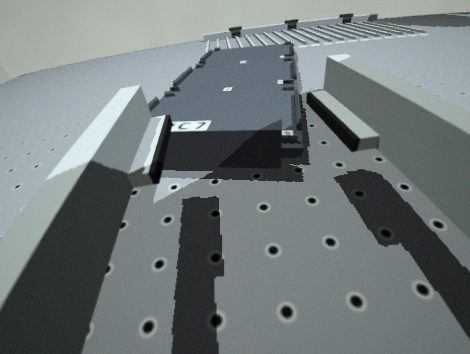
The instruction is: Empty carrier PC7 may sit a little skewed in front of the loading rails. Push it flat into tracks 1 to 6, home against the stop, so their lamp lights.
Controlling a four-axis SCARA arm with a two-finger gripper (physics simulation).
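Empty carrier PC7 is a dark slate slab lying beyond my fingers, its long body reaching away to the near ends of the left-hand loading rails. Its label is partly hidden behind my left finger. Its near face shows between my fingers, closer to the left one. My gripper is shut, nothing held, with a gap between its pads. Whether a finger touches the carrier, I cannot tell. The pale stop runs behind the rails, with small dark green blocks on it; none looks lit. The carrier's far end is too small to judge its seating.
A grey perforated table top lies under the gripper and around the carrier. Dark finger shadows fall on it. More rails continue to the right of the carrier's far end. The table's far edge curves at upper left, with a pale background beyond.
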